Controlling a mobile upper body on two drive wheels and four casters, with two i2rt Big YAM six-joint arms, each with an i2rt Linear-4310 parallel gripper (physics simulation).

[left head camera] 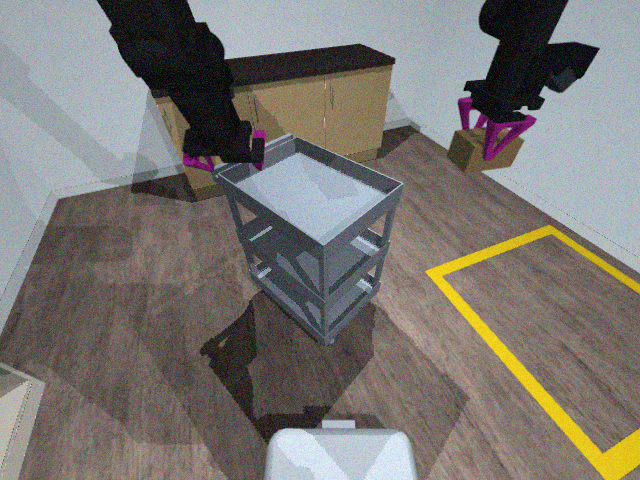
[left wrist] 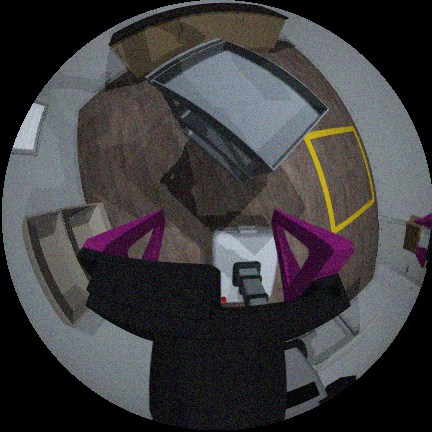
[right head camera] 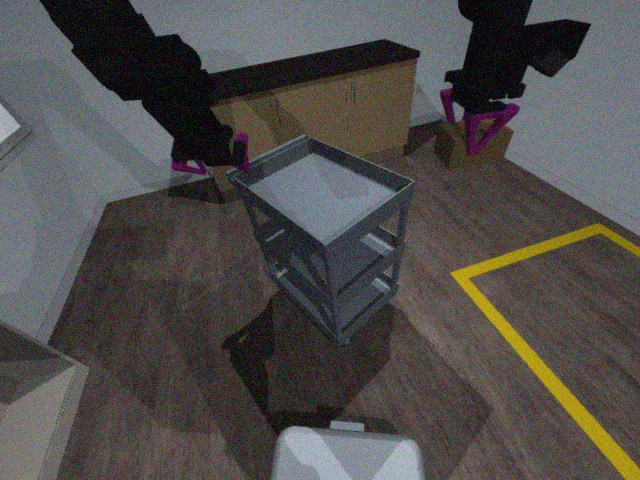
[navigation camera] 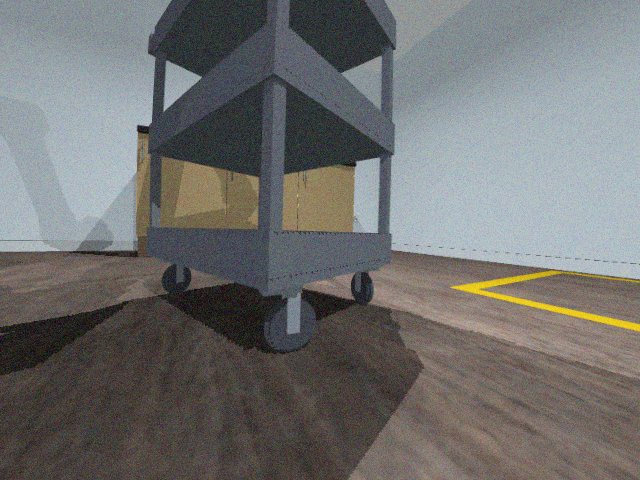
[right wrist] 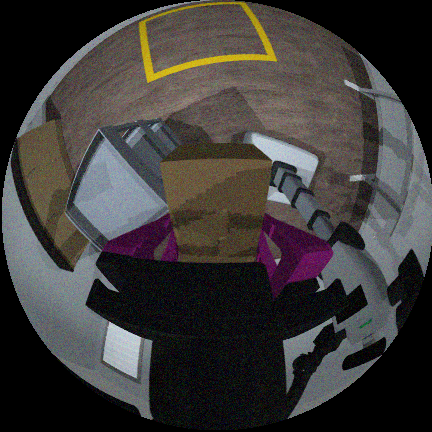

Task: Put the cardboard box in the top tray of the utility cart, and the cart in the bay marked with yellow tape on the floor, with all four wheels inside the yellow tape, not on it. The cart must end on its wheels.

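Observation:
The grey utility cart (left head camera: 324, 273) (right head camera: 331, 273) (navigation camera: 271, 206) stands upright with a corner towards me. Three wheels show; the fourth is hidden. Its top tray (left head camera: 289, 198) (left wrist: 240, 95) (right wrist: 115, 190) holds nothing. The yellow tape (left head camera: 493, 338) (right head camera: 532, 251) (right wrist: 210, 61) (navigation camera: 558, 308) lies right of the cart in the head views. My right gripper (left head camera: 475, 146) (right head camera: 462, 139) is shut on the cardboard box (right wrist: 217, 190) and holds it in the air, right of the cart. My left gripper (left head camera: 236, 166) (right head camera: 224, 171) (left wrist: 217, 215) is open, overlapping the tray's left corner in the left head view.
A wooden cabinet (left head camera: 356, 103) (right head camera: 382, 98) with a dark top stands behind the cart. A wall runs beyond the tape. An open beige shelf unit (left head camera: 32, 413) stands at the lower left. My white base (left head camera: 338, 457) is in front of the cart.

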